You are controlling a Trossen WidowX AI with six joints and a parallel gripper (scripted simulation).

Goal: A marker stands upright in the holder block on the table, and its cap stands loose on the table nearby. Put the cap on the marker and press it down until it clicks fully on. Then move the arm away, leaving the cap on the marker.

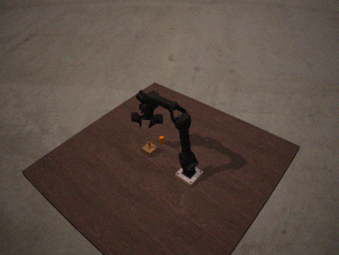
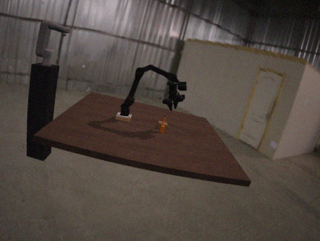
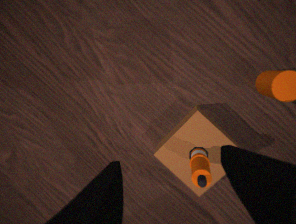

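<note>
Right now the orange cap is 6 cm behind my gripper tip, 9 cm to the right of it and 14 cm below it.
</note>
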